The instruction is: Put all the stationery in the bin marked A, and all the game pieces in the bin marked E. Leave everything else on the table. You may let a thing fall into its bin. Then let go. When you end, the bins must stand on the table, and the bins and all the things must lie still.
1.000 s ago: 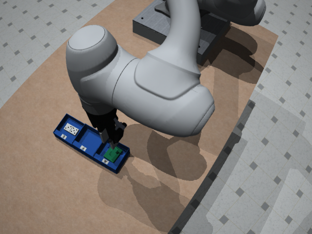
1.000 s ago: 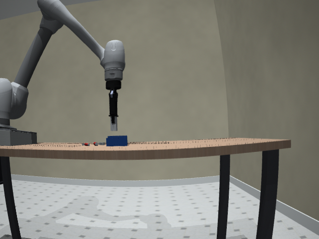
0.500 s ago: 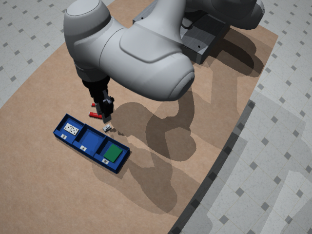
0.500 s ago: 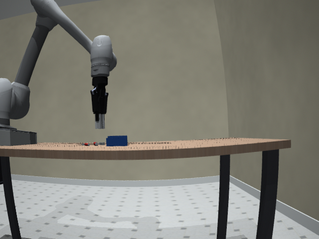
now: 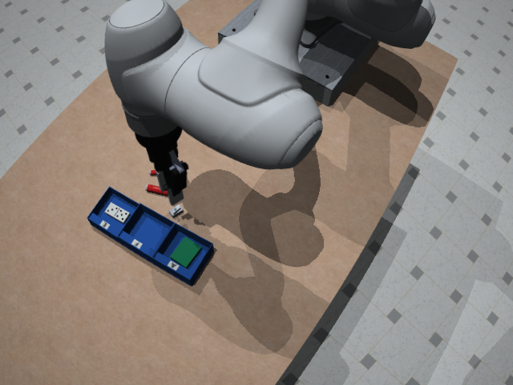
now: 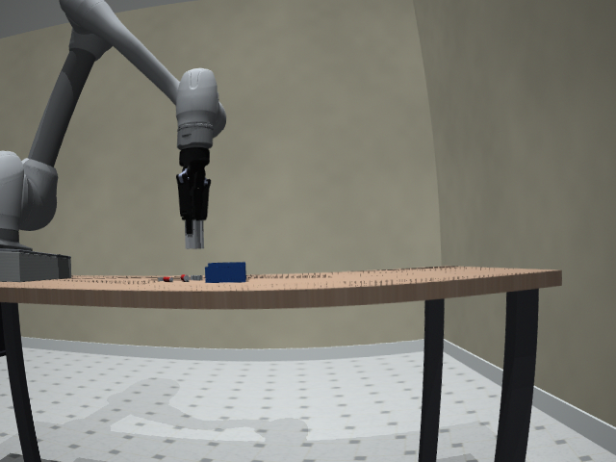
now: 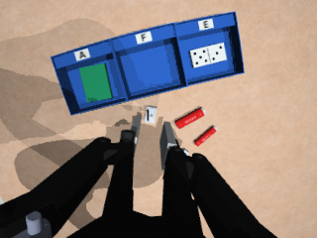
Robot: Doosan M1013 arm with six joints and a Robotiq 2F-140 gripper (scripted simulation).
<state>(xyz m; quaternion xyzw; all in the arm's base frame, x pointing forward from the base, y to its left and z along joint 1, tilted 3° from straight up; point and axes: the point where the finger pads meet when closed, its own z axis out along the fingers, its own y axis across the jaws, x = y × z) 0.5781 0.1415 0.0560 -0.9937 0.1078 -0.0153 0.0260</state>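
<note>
My gripper is now 100 mm above the grey clip-like piece. Also, from my hand: green flat block (50 mm ahead, 80 mm to the left, 90 mm below); blue three-compartment bin (80 mm ahead, 90 mm below); grey nut (70 mm behind, 50 mm to the right, 100 mm below).
</note>
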